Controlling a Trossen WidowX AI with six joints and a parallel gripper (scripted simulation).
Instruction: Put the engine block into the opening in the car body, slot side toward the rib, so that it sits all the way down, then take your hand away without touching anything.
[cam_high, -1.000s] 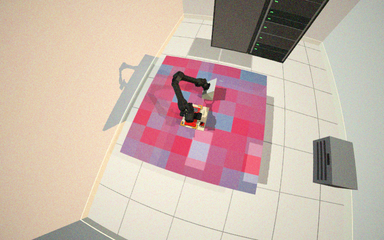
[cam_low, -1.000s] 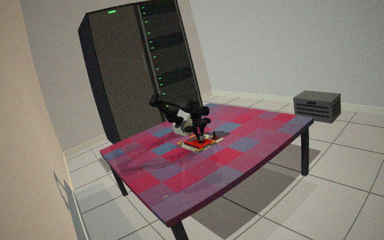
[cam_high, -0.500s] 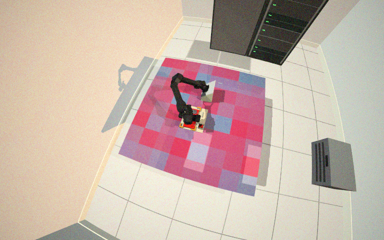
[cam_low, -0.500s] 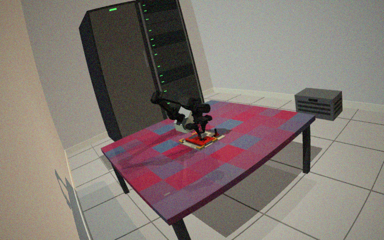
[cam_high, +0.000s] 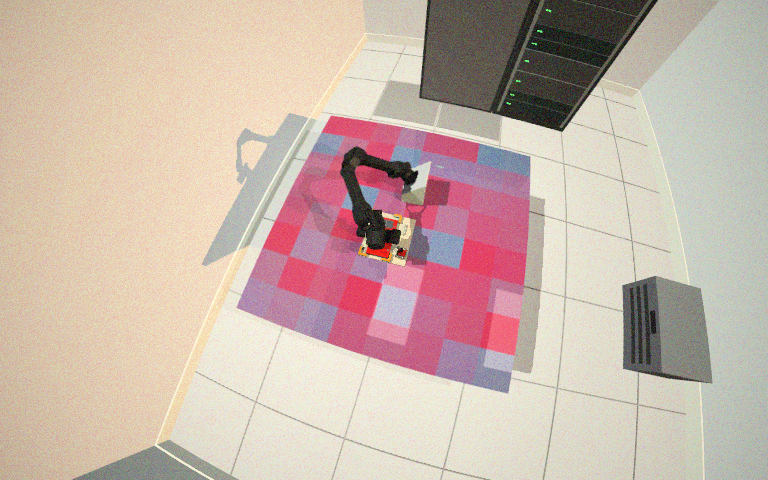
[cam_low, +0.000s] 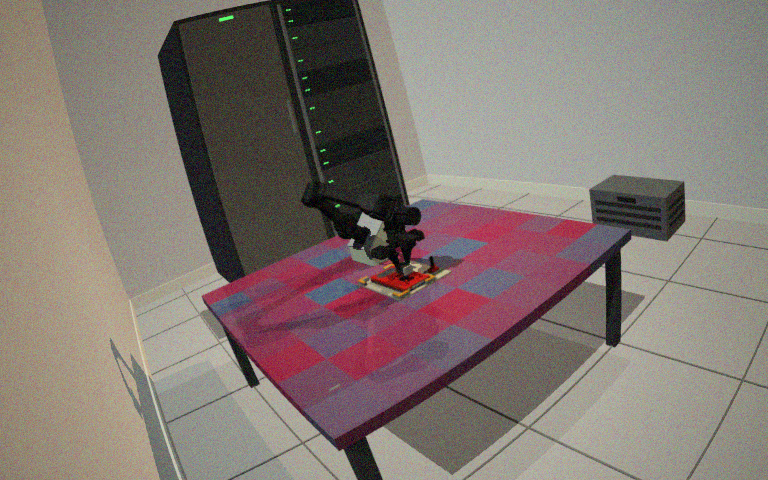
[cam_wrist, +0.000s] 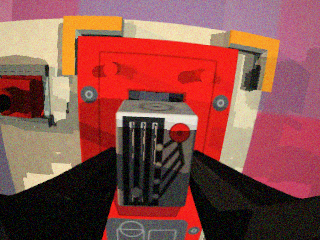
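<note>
My gripper tip is now 1 cm above the grey engine block. The rest, counted from my gripper tip: beige fixture plate 5 cm below, 4 cm behind, 1 cm to the left.
</note>
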